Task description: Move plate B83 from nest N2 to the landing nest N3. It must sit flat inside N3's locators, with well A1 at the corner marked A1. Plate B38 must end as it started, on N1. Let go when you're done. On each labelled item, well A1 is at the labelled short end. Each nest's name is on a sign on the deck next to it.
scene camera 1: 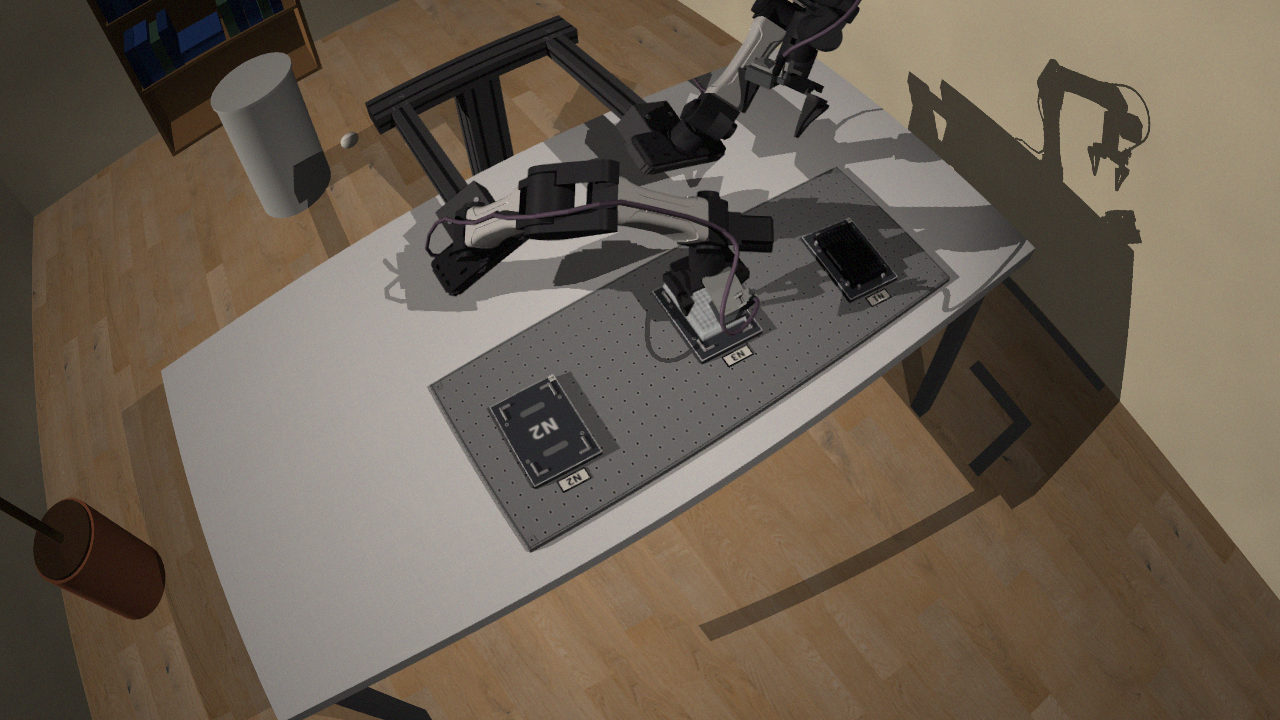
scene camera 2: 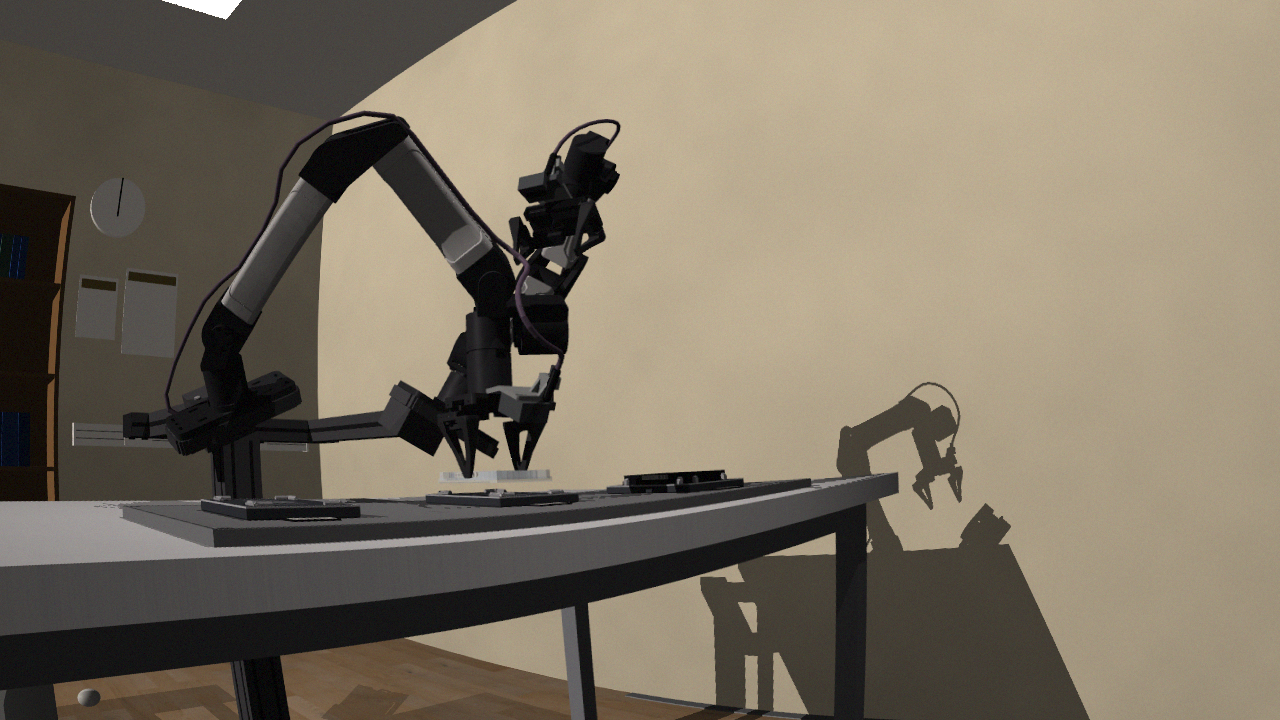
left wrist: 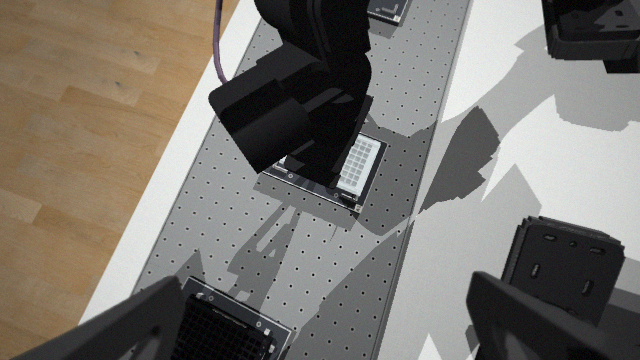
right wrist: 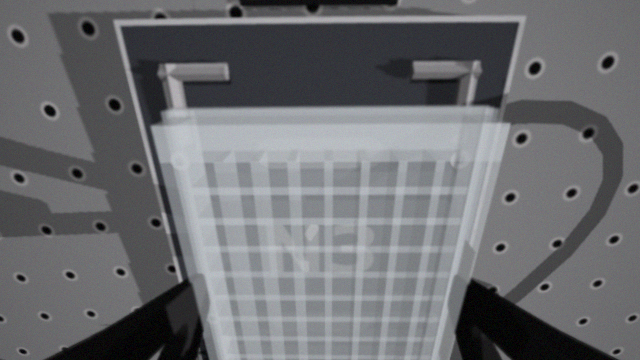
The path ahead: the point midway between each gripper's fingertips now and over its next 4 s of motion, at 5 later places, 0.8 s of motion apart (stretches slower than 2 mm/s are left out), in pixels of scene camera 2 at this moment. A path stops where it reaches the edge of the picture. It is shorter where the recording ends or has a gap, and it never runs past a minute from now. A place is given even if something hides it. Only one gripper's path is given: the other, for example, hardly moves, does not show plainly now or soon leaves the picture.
My right gripper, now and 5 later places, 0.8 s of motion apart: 495, 477; 507, 485; 504, 481; 499, 471; 500, 486; 496, 483
